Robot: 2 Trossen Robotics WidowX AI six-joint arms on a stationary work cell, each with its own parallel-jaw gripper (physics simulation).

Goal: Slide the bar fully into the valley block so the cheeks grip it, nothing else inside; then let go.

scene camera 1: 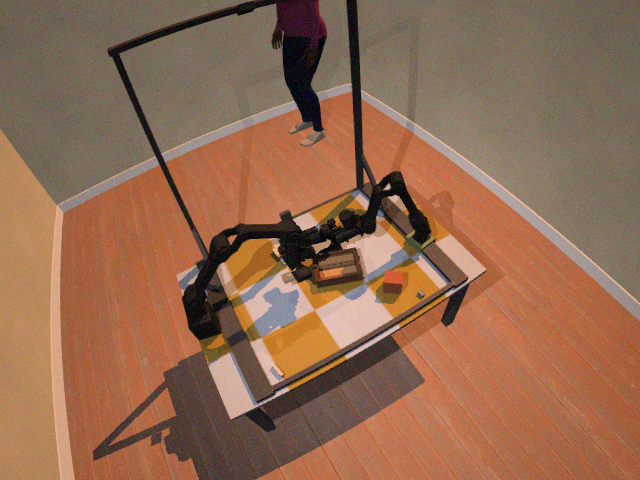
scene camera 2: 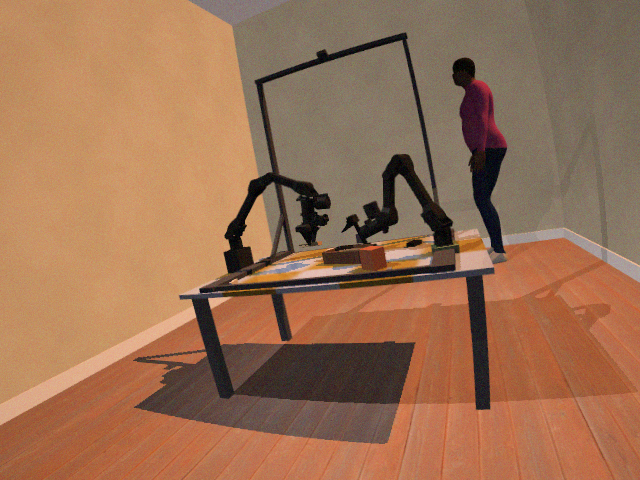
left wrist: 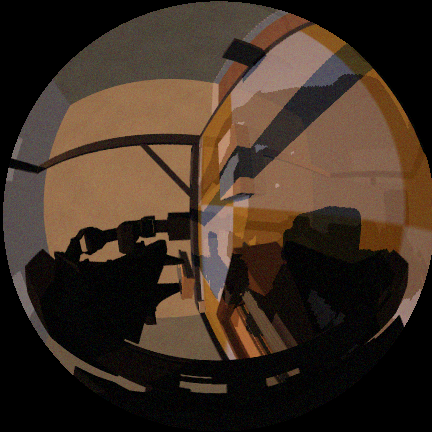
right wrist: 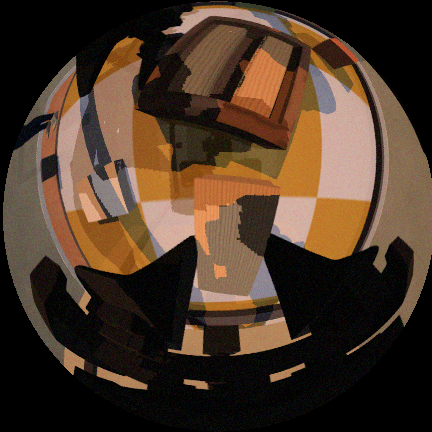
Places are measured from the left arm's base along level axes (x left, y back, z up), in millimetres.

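Where they show: left gripper, fingertip midpoint: (scene camera 2: pixel 346 241) (left wrist: pixel 227 247) (right wrist: pixel 119 89); right gripper, fingertip midpoint: (scene camera 1: pixel 295 274) (scene camera 2: pixel 311 244) (left wrist: pixel 184 273) (right wrist: pixel 229 239); left arm's base at its link origin: (scene camera 1: pixel 421 237) (scene camera 2: pixel 444 244); right arm's base at its link origin: (scene camera 1: pixel 198 314) (scene camera 2: pixel 236 249) (left wrist: pixel 167 225) (right wrist: pixel 219 353).
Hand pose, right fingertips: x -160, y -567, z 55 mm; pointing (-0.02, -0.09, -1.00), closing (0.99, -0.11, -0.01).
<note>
Each offset is from my right fingertips to the top centre of the thing. Level surfaces: height alone.
The valley block @[dx +42, dy +175, dz -34 mm] (scene camera 1: pixel 337 268) (scene camera 2: pixel 339 256) (right wrist: pixel 225 80) is a brown frame on the checkered table @[dz -86 mm] (scene camera 1: pixel 347 316), with a tan cheek and an orange cheek and a dark gap between them. It also shows in the left wrist view (left wrist: pixel 257 322). My right gripper (scene camera 1: pixel 298 268) (scene camera 2: pixel 310 238) (right wrist: pixel 229 239) is shut on the bar @[dx +0, dy -7, dz +14 mm] (right wrist: pixel 235 189), an orange and tan piece. It holds the bar above the table, just short of the block's near end. My left gripper (scene camera 1: pixel 329 230) (scene camera 2: pixel 351 222) is open and empty, hovering behind the block.
A red-orange cube @[dx +258, dy +299, dz -10 mm] (scene camera 1: pixel 393 280) (scene camera 2: pixel 372 257) stands right of the block. A small tan block (scene camera 1: pixel 288 277) (right wrist: pixel 100 197) lies beside my right gripper. A small grey piece @[dx +364, dy +363, dz -69 mm] (scene camera 1: pixel 420 294) lies near the table's edge. A person (scene camera 1: pixel 301 62) (scene camera 2: pixel 480 143) stands behind the gantry post (scene camera 1: pixel 355 95).
</note>
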